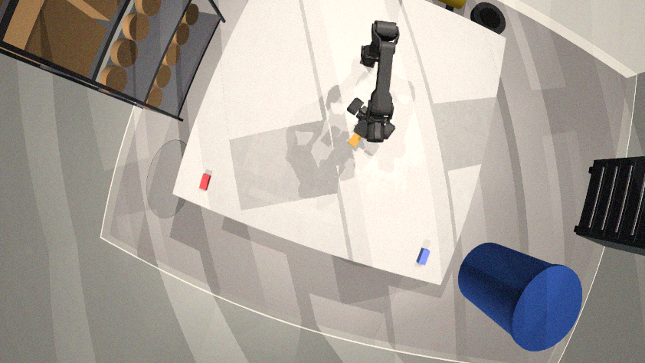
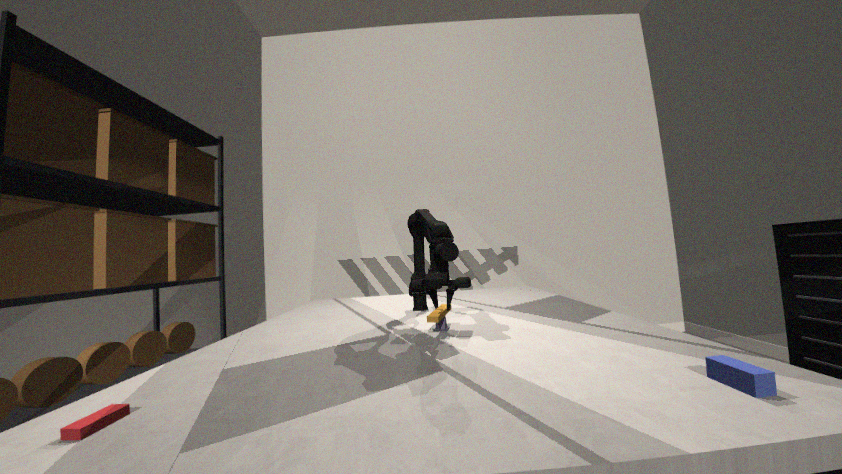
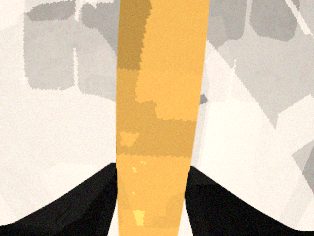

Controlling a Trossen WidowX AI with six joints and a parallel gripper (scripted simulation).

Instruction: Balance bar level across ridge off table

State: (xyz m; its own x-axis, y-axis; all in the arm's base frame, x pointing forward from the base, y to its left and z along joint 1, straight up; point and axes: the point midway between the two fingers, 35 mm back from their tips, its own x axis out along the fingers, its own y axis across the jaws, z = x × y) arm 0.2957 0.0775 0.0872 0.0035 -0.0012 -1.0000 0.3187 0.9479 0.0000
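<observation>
Right now the orange-yellow bar is 30 mm ahead of my gripper tip and 10 mm to the right of it. The rest, counted from my gripper tip: red block 440 mm ahead, 580 mm to the right, 40 mm below; then blue block 440 mm ahead, 420 mm to the left, 40 mm below.
</observation>
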